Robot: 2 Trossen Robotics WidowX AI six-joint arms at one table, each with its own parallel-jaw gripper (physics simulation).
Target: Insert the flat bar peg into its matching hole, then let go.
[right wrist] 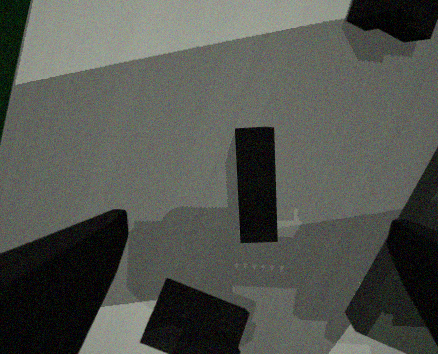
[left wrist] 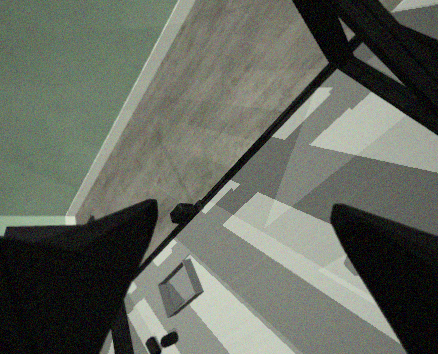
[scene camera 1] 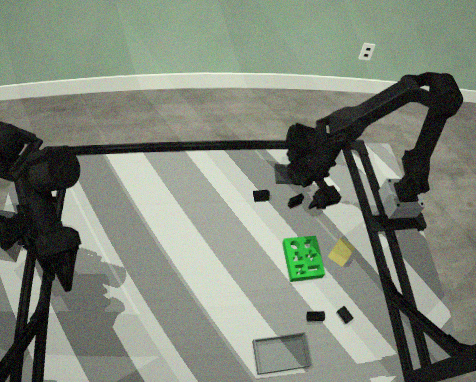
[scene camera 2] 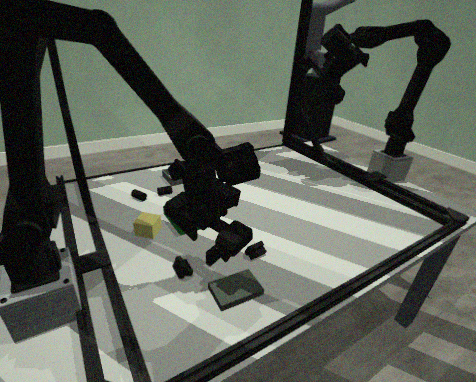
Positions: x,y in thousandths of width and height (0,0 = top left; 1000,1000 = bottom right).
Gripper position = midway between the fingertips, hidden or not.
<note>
My left gripper (scene camera 1: 125,747) is open, with nothing in its grasp. My right gripper (scene camera 2: 442,653) is open and holds nothing. Also in view: a green hole block (scene camera 1: 633,661). The table carries a grey tray (scene camera 1: 612,918).
The green hole block shows as well in the right wrist view (right wrist: 47,58). The grey tray shows as well in the left wrist view (left wrist: 414,809). My left gripper also shows in the left wrist view (left wrist: 556,592) and in scene camera 2 (scene camera 2: 638,242). The left wrist view misses the green hole block: it is out of frame. The right wrist view does not show the grey tray: it is out of frame.
</note>
